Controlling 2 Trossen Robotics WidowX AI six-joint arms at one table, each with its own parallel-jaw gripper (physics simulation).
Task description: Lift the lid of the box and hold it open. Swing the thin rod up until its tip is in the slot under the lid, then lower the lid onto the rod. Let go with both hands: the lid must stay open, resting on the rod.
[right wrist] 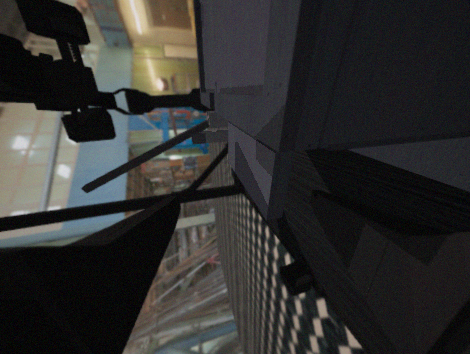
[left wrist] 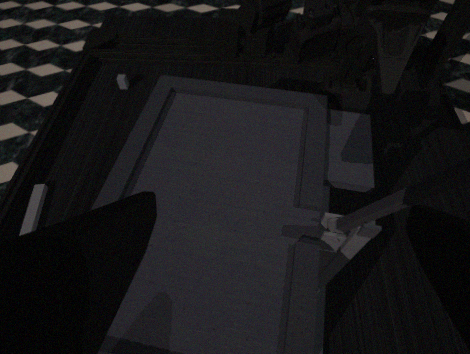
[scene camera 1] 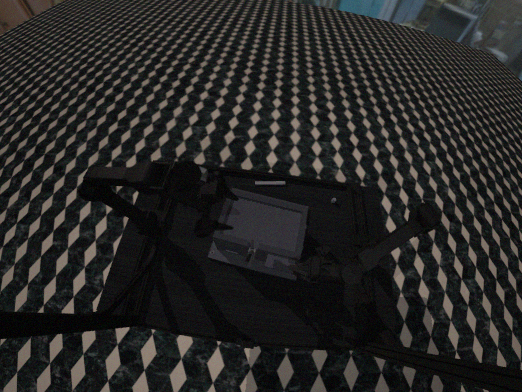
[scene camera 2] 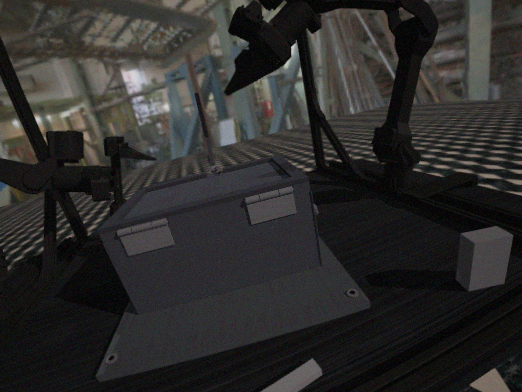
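Pixels of known places: left gripper, fingertip midpoint: [right wrist: 87, 69] [left wrist: 280, 210] [scene camera 1: 235, 213] [scene camera 2: 229, 91]; right gripper, fingertip midpoint: [right wrist: 244, 199] [left wrist: 367, 118] [scene camera 1: 289, 269] [scene camera 2: 157, 179]; left arm's base at its link origin: [scene camera 1: 153, 231] [scene camera 2: 398, 185]; right arm's base at its link origin: [left wrist: 258, 49] [scene camera 2: 4, 315].
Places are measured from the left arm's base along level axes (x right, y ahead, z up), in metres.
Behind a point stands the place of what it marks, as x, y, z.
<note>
The grey box [scene camera 2: 215, 250] {-0.145, 0.480, 0.073} has its lid [scene camera 1: 265, 222] {-0.049, 0.471, 0.144} [scene camera 2: 215, 187] {-0.059, 0.450, 0.144} [left wrist: 225, 160] {-0.035, 0.508, 0.144} down. The thin dark rod [scene camera 2: 203, 120] {0.108, 0.427, 0.256} [left wrist: 372, 209] {0.080, 0.432, 0.195} [right wrist: 145, 157] {0.106, 0.434, 0.240} slants up and away from a small pale bracket [scene camera 1: 251, 250] {0.070, 0.433, 0.179} [left wrist: 332, 223] {0.061, 0.437, 0.159} at the lid's edge on the side away from the hinges. My left gripper [scene camera 1: 234, 212] {0.000, 0.375, 0.297} [left wrist: 280, 210] {0.000, 0.375, 0.297} is open and empty above the lid's left part in scene camera 1. My right gripper [scene camera 1: 296, 270] {0.114, 0.565, 0.154} [right wrist: 244, 199] {0.114, 0.565, 0.154} is open and empty, low beside the box's lower right corner in scene camera 1. Its far finger is hidden in scene camera 2.
Two pale hinges [scene camera 2: 147, 237] {-0.135, 0.566, 0.122} [scene camera 2: 271, 207] {-0.161, 0.384, 0.119} join the lid to the box above the base plate [scene camera 2: 235, 330] {-0.228, 0.485, -0.007}. A white bar [scene camera 1: 270, 183] {-0.323, 0.485, -0.011} [scene camera 2: 295, 376] {-0.318, 0.437, -0.009} [left wrist: 34, 209] {-0.328, 0.513, -0.009} lies behind the box in scene camera 1. A small pale block [scene camera 1: 333, 200] {-0.265, 0.798, -0.002} [left wrist: 122, 81] {-0.266, 0.794, 0.001} and a larger block [scene camera 2: 484, 258] {-0.319, 0.166, 0.031} stand apart.
</note>
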